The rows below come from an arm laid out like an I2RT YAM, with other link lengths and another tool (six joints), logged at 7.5 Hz.
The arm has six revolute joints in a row. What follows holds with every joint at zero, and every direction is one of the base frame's. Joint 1 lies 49.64 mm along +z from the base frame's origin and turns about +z. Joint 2 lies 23.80 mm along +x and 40.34 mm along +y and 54.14 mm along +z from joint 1 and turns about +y. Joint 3 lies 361.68 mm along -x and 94.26 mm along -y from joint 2 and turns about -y. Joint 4 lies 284.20 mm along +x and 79.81 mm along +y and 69.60 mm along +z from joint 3 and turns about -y. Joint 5 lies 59.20 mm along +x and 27.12 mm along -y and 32.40 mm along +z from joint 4 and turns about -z. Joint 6 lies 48.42 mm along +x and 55.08 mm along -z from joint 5 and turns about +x. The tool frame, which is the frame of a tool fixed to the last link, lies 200.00 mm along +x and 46.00 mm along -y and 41.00 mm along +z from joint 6; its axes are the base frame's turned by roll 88.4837, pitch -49.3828 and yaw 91.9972 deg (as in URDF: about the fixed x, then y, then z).
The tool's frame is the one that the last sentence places.
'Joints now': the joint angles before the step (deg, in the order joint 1, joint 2, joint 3, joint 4, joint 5, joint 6). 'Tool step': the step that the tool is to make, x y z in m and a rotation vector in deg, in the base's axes. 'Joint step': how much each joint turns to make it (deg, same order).
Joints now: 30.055, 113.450, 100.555, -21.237, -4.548, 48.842
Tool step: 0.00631, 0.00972, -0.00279, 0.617, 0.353, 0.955
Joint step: 0.000, 1.687, 2.089, -0.394, -1.190, 0.053
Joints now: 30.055, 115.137, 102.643, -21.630, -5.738, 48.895
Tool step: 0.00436, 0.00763, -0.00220, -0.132, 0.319, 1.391
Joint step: -0.076, 1.436, 2.078, -1.072, -1.237, -0.795
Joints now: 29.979, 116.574, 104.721, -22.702, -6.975, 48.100
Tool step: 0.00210, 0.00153, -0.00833, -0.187, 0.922, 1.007
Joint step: -0.454, 0.944, 0.614, -0.643, -1.365, -0.602
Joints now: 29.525, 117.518, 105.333, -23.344, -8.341, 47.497
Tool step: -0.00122, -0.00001, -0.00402, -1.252, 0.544, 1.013
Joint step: -0.085, 0.484, 0.815, -1.617, -0.401, -1.326
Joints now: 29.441, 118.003, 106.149, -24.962, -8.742, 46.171
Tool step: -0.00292, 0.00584, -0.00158, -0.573, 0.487, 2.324
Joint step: -0.099, 0.455, 0.991, -1.526, -1.770, -1.700
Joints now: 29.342, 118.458, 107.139, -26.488, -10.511, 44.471
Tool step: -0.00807, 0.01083, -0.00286, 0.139, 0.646, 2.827
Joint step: 0.256, -0.025, -0.165, -0.612, -2.292, -1.271
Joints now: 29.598, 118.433, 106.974, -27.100, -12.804, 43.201
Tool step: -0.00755, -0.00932, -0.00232, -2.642, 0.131, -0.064
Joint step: 0.245, -0.973, -0.912, -1.809, 1.655, -1.559
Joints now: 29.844, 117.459, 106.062, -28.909, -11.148, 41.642
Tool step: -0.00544, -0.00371, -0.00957, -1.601, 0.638, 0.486
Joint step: 0.110, -0.246, -1.260, -0.541, 0.420, -1.073
